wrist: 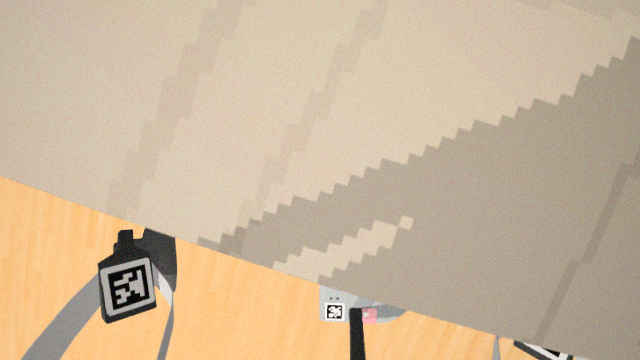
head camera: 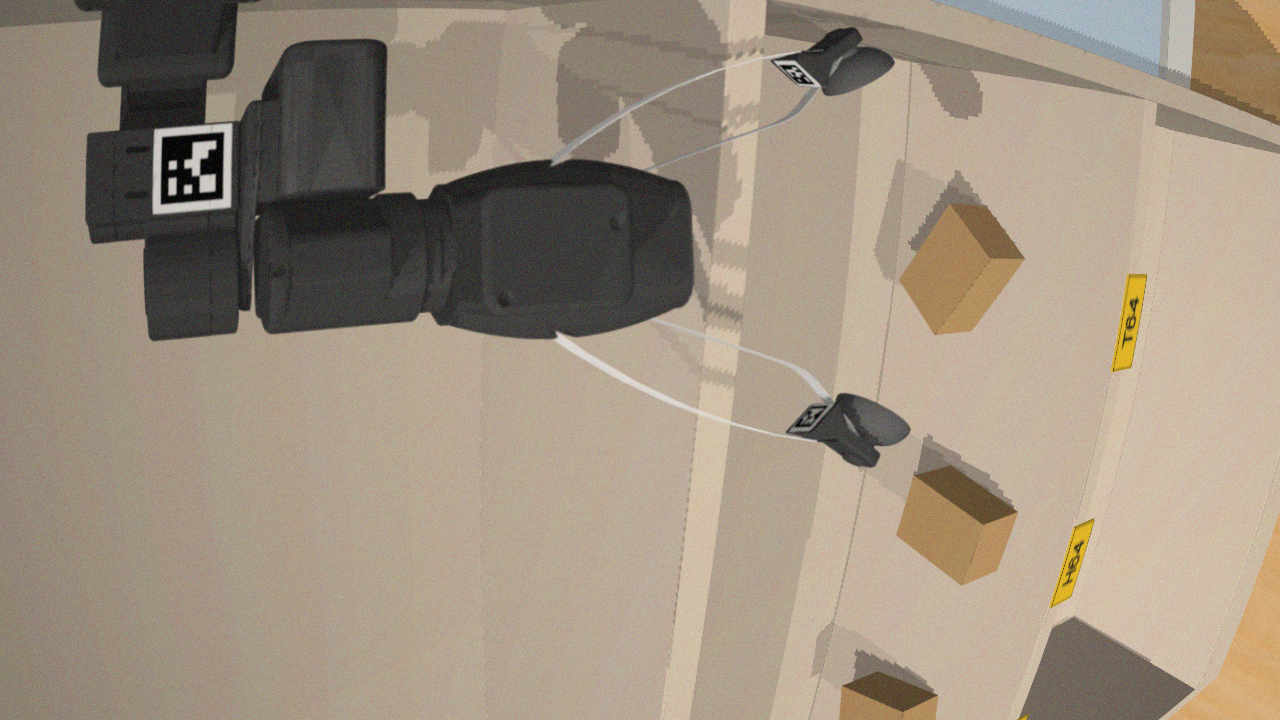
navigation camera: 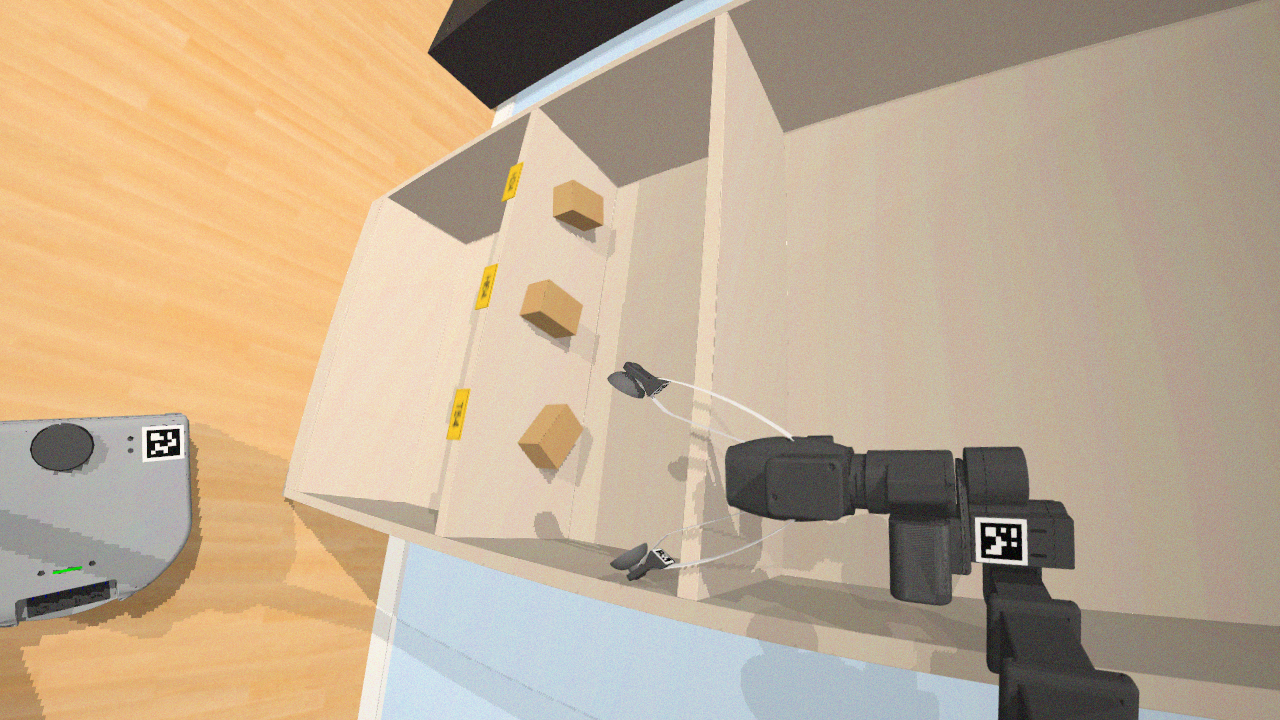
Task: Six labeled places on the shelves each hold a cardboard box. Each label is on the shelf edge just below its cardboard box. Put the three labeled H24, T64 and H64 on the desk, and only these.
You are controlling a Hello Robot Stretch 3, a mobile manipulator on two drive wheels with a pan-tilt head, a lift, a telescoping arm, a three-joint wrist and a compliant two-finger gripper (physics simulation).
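Places are measured from the robot's base along level axes (x ahead, y left, z up), in metres.
Pixels of known places: gripper, fingertip midpoint: (head camera: 894, 242) (navigation camera: 613, 469); robot's base, link origin: (navigation camera: 65, 444).
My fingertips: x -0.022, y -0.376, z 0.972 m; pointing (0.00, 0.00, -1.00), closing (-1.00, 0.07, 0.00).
For each thing: its top centre in the pictures, then the offset to it from my fingertips. "*": a spot on its surface instead.
- cardboard box, top centre: (head camera: 942, 269) (navigation camera: 562, 436) dx +0.007, dy -0.190, dz -0.246 m
- yellow T64 label, surface spot: (head camera: 1129, 322) (navigation camera: 458, 414) * dx +0.054, dy -0.039, dz -0.310 m
- second box, top centre: (head camera: 937, 530) (navigation camera: 562, 307) dx +0.221, dy -0.205, dz -0.246 m
- H64 label, surface spot: (head camera: 1072, 562) (navigation camera: 486, 287) * dx +0.251, dy -0.097, dz -0.310 m
- third box, top centre: (navigation camera: 588, 203) dx +0.433, dy -0.285, dz -0.246 m
A cardboard box (head camera: 948, 273) (navigation camera: 549, 437) stands turned on the shelf above the yellow T64 label (head camera: 1129, 322) (navigation camera: 458, 413). A second box (head camera: 950, 526) (navigation camera: 547, 308) stands above the H64 label (head camera: 1072, 562) (navigation camera: 486, 286). A third box (head camera: 886, 705) (navigation camera: 576, 204) stands farther along by a label (navigation camera: 512, 181) too small to read surely. My gripper (head camera: 861, 246) (navigation camera: 631, 471) (wrist: 336, 254) is open and empty, fingers wide apart, pointing toward the T64 box from the shelf unit's upper part. In the wrist view a pale board hides most of one finger. H24 cannot be made out; the desk does not show.
A pale upright divider or shelf board (navigation camera: 706, 268) crosses close to the gripper's fingers. The shelf unit's side edge (navigation camera: 572, 577) runs beside one finger. The robot base (navigation camera: 98, 510) (wrist: 327, 295) stands on the wooden floor. A black block (navigation camera: 537, 44) is beyond the unit's far side.
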